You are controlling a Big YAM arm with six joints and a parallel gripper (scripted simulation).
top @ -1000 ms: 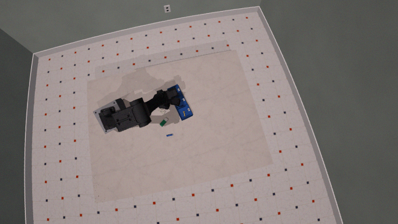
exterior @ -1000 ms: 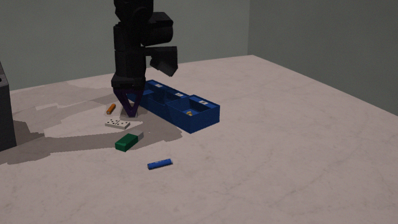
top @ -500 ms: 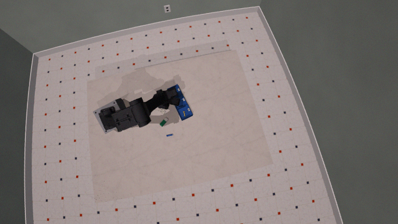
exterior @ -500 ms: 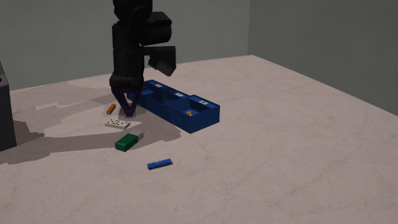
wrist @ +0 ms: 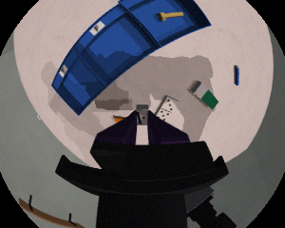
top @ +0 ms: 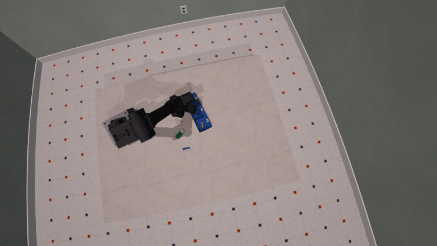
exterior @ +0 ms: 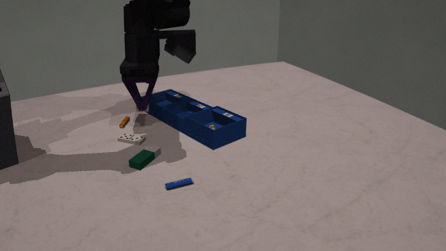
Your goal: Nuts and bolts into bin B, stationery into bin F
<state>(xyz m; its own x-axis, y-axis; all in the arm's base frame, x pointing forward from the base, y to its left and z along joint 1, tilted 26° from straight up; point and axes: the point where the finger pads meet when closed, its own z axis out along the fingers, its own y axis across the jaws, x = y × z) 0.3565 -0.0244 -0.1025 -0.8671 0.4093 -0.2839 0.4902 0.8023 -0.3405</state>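
My gripper is now 100 mm short of the blue three-part bin, 40 mm above it and 10 mm to the left of it. From my hand the other things lie so: white domino 50 mm below, 40 mm behind, 30 mm to the right; orange cylinder 50 mm to the left, 50 mm below, 20 mm behind; grey metal piece right at my hand.
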